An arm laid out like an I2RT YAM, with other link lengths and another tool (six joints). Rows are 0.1 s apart.
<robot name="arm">
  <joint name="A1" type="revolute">
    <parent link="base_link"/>
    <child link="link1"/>
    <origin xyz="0 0 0.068" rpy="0 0 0"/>
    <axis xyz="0 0 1"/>
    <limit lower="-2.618" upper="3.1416"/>
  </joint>
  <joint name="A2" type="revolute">
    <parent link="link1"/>
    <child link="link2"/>
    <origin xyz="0.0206 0.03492 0.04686" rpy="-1.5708 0 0"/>
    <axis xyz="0 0 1"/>
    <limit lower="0" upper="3.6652"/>
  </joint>
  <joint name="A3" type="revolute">
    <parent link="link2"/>
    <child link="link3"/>
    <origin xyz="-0.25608 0 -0.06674" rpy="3.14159 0 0"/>
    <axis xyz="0 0 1"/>
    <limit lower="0" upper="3.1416"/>
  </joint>
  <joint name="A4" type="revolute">
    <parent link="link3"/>
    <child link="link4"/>
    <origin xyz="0.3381 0.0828 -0.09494" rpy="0 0 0"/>
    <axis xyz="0 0 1"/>
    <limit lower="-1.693" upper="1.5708"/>
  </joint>
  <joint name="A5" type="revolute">
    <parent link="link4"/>
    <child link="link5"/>
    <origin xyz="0.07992 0.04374 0.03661" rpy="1.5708 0 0"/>
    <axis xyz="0 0 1"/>
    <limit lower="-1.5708" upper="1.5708"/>
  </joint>
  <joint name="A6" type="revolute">
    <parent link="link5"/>
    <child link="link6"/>
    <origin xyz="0.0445 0 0.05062" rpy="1.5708 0 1.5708"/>
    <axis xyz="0 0 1"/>
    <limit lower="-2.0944" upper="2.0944"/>
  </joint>
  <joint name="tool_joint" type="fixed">
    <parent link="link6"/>
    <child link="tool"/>
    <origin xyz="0.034 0.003 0.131" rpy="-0.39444 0 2.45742"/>
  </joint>
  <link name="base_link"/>
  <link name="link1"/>
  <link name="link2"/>
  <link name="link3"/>
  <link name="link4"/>
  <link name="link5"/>
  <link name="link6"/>
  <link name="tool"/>
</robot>
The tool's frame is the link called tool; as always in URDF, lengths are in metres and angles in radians.
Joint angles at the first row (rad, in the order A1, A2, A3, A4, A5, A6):
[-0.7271 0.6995 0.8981 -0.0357 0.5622 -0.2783]
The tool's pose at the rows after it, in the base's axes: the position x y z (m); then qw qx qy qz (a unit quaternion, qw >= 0):
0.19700, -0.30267, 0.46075, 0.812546, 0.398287, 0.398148, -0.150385
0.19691, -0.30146, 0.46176, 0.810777, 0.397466, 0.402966, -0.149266
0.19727, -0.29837, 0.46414, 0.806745, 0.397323, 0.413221, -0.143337
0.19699, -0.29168, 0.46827, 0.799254, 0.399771, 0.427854, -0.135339
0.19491, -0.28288, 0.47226, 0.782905, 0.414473, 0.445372, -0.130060
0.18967, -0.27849, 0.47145, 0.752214, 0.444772, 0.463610, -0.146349
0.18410, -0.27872, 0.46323, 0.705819, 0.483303, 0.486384, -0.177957
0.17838, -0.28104, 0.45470, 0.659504, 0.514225, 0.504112, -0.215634
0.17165, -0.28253, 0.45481, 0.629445, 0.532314, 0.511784, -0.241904
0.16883, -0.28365, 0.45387, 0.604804, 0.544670, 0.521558, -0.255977
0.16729, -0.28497, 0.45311, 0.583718, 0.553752, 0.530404, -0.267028
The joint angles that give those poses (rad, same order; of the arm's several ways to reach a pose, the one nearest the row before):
[-0.7271 0.7011 0.8978 -0.0368 0.5609 -0.2864]
[-0.7271 0.6977 0.9031 -0.0516 0.5546 -0.2899]
[-0.7256 0.6926 0.9206 -0.0928 0.5393 -0.2897]
[-0.7153 0.6859 0.9533 -0.1641 0.5293 -0.2876]
[-0.6914 0.6947 1.0161 -0.2805 0.5487 -0.2740]
[-0.6612 0.7372 1.0966 -0.4136 0.6242 -0.2605]
[-0.6349 0.8085 1.1816 -0.5621 0.7257 -0.2391]
[-0.6198 0.8811 1.2490 -0.6838 0.8226 -0.2172]
[-0.6193 0.9330 1.3085 -0.7721 0.8805 -0.1990]
[-0.6196 0.9774 1.3590 -0.8503 0.9096 -0.1791]
[-0.6206 1.0170 1.4022 -0.9152 0.9304 -0.1628]

